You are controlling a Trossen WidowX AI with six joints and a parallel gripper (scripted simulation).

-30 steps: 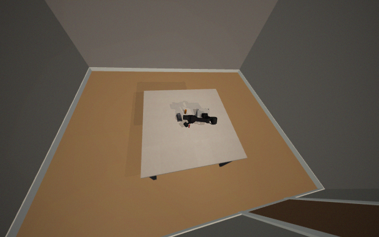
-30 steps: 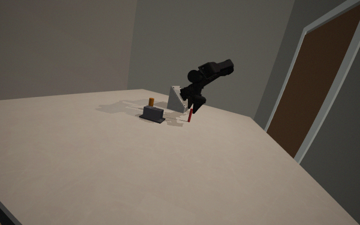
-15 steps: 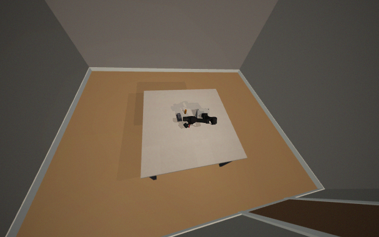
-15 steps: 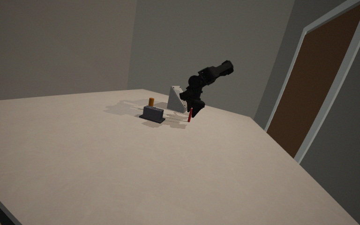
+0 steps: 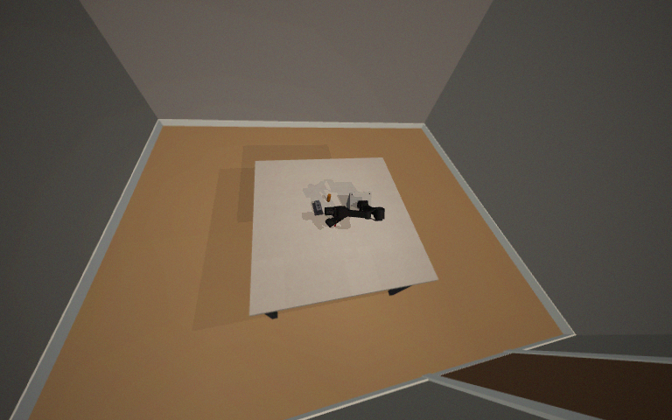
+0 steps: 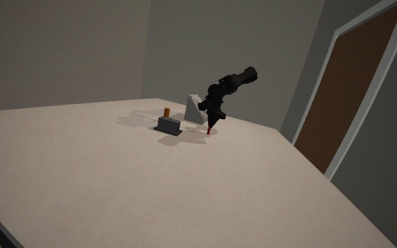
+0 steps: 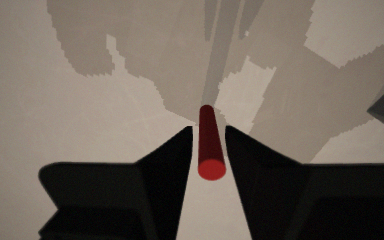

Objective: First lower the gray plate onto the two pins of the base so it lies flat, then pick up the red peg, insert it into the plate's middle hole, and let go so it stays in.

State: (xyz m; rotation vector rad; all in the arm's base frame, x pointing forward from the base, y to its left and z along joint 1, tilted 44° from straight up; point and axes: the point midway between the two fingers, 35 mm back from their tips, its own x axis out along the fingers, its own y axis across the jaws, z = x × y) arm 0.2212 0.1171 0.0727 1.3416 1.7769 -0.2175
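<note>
Right now the gray plate is 170 mm to the right of my gripper tip and 130 mm ahead of it. Also, from my gripper tip: orange peg (250 mm to the right, 30 mm ahead); then dark base (170 mm to the right, 130 mm ahead, 30 mm below); then red peg (right at my gripper tip).
</note>
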